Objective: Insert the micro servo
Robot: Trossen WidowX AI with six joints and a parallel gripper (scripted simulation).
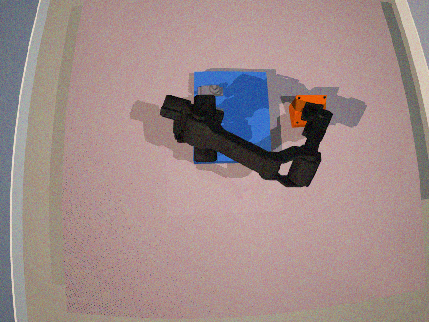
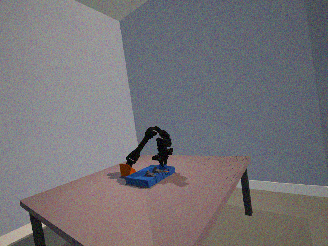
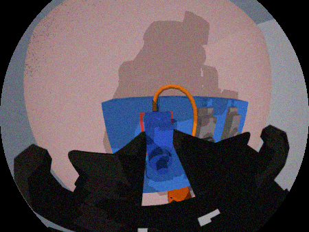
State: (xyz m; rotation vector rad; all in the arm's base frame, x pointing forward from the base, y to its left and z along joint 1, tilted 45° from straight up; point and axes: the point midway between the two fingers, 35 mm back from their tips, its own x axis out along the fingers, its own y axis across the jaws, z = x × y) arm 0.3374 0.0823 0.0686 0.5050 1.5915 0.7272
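Right now the deck is 120 mm behind my gripper tip, 80 mm to the right of it and 50 mm below it.
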